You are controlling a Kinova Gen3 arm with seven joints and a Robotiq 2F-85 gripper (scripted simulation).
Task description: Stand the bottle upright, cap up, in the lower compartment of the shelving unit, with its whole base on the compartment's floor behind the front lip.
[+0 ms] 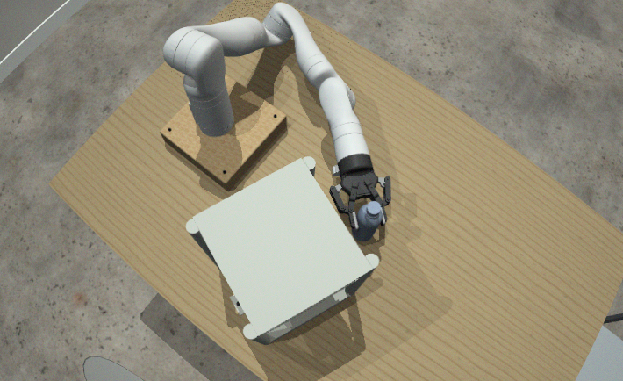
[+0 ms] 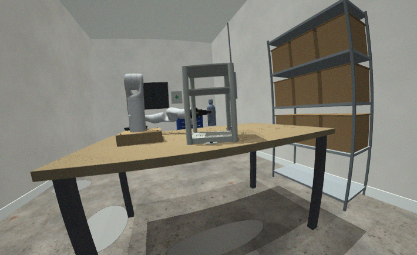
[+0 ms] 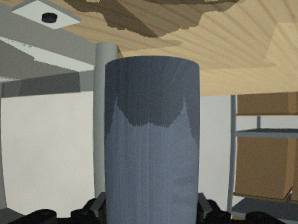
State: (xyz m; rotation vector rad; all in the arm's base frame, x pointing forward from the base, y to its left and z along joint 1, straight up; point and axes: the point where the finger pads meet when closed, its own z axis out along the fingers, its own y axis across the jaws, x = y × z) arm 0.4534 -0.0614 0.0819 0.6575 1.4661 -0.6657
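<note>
My hand is 20 mm below the blue-grey bottle. The rest, counted from my hand: grey shelving unit 100 mm behind, 180 mm to the right, 30 mm above.
</note>
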